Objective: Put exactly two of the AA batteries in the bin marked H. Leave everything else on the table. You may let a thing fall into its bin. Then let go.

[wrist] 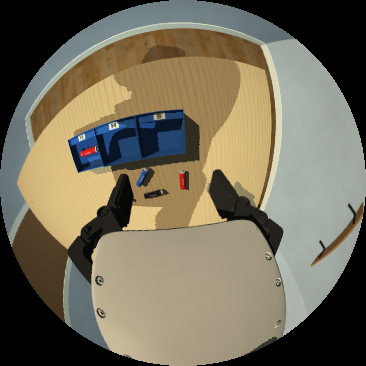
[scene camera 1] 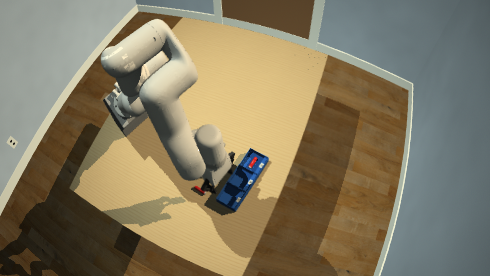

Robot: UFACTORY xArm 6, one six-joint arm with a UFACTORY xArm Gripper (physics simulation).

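Places are measured from the arm's base along level axes (x left, y back, z up), in centimetres.
Where they show: gripper, between the fingertips: [wrist: 170, 182] [scene camera 1: 221, 181].
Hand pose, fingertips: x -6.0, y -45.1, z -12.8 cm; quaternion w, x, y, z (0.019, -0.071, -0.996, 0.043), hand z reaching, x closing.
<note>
Things, the pixels of their top centre, and the offset from my fingertips. "spot": a spot on its surface instead. Level surfaces: height alone.
- bin marked H, a spot on its surface: [wrist: 75, 159] spot: dx +21.1, dy -3.2, dz -12.4 cm
- blue battery, centre of its top: [wrist: 141, 177] dx +6.2, dy +6.1, dz -13.4 cm
- small dark object, centre of its top: [wrist: 153, 195] dx +4.8, dy +11.5, dz -13.4 cm
- bin marked M, centre of its top: [wrist: 115, 142] [scene camera 1: 242, 177] dx +8.6, dy -3.7, dz -10.9 cm
- third bin, a spot on its surface: [wrist: 170, 135] spot: dx -1.7, dy -1.9, dz -14.1 cm
- pale wooden table, height of its surface: dz -14.8 cm
The bin marked H [scene camera 1: 265, 161] [wrist: 75, 159] is the end compartment of a blue three-part bin row. A red battery [scene camera 1: 253, 162] [wrist: 89, 151] lies inside it. Another red battery [scene camera 1: 199, 190] [wrist: 182, 180] lies on the table beside the row. In the wrist view, a blue battery [wrist: 142, 177] lies on the table near the row, and a small dark object [wrist: 155, 193] lies just below it; its kind is unclear. My gripper [scene camera 1: 221, 173] [wrist: 170, 182] is open and empty, above the table beside the row, with the loose things showing between its fingers.
The bin marked M [wrist: 120, 145] is in the middle of the row, and a third bin [wrist: 170, 135], its label looking like B, is at the other end. The row's walls stand up close to the loose batteries. The pale wooden table [scene camera 1: 250, 80] [wrist: 250, 100] carries everything.
</note>
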